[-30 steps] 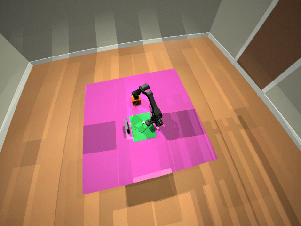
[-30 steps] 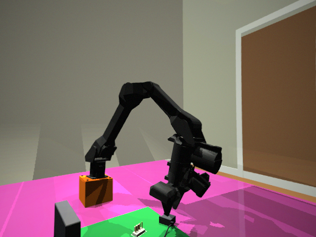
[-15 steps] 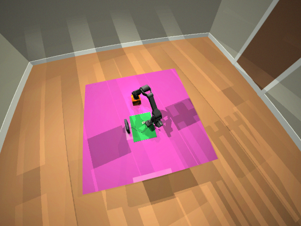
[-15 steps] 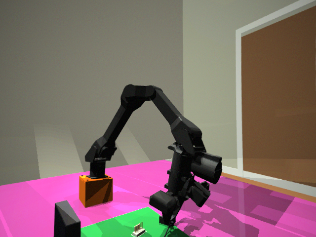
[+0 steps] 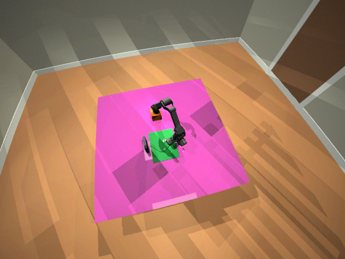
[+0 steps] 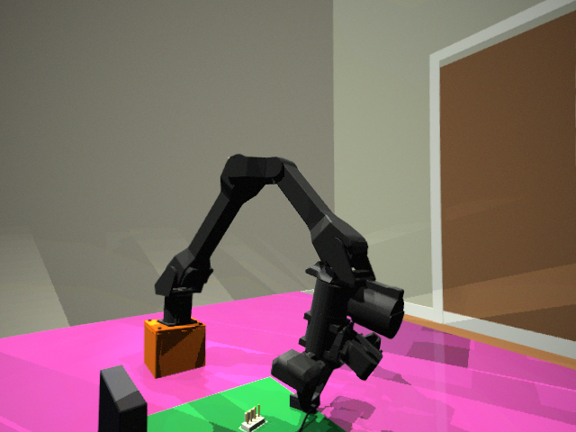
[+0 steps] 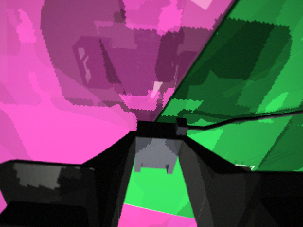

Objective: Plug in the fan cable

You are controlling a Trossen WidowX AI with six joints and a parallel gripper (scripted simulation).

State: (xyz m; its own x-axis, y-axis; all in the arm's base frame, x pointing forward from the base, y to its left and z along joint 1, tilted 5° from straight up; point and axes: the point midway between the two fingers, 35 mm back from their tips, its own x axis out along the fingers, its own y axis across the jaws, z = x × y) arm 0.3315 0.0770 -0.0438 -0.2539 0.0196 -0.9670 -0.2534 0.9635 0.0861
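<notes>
The four-pin header is 9 cm to the right of my gripper tip, 2 cm behind it and 1 cm below it. From my gripper tip the other things lie so: fan plug: 1 cm behind; green board: 12 cm to the right, 2 cm below, 1 cm ahead; dark fan: 26 cm to the right, 5 cm above, 3 cm behind.
</notes>
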